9 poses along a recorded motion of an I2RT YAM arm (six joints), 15 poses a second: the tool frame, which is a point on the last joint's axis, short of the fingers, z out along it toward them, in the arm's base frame.
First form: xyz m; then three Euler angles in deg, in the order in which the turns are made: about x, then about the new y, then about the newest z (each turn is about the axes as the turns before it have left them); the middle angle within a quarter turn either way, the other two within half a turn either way.
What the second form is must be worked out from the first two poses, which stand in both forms.
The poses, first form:
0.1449 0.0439 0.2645 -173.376 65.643 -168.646
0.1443 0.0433 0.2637 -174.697 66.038 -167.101
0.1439 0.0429 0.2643 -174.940 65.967 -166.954
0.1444 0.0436 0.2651 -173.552 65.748 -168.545
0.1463 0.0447 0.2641 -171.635 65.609 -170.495
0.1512 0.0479 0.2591 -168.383 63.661 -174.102
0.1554 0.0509 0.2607 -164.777 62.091 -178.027
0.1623 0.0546 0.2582 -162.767 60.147 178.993
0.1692 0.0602 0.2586 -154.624 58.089 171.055
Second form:
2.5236 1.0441 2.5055 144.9 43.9 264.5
2.5142 1.0478 2.4858 144.3 43.3 263.7
2.5189 1.0479 2.4889 143.9 42.9 264.3
2.5239 1.0464 2.5049 144.4 43.6 265.1
2.5206 1.0445 2.5163 146.3 44.7 264.1
2.5524 1.0207 2.5760 151.2 47.9 259.1
2.5680 1.0031 2.6260 155.4 50.9 260.7
2.6068 0.9853 2.6921 162.3 54.6 258.2
2.5746 0.9689 2.7447 169.2 60.2 258.6

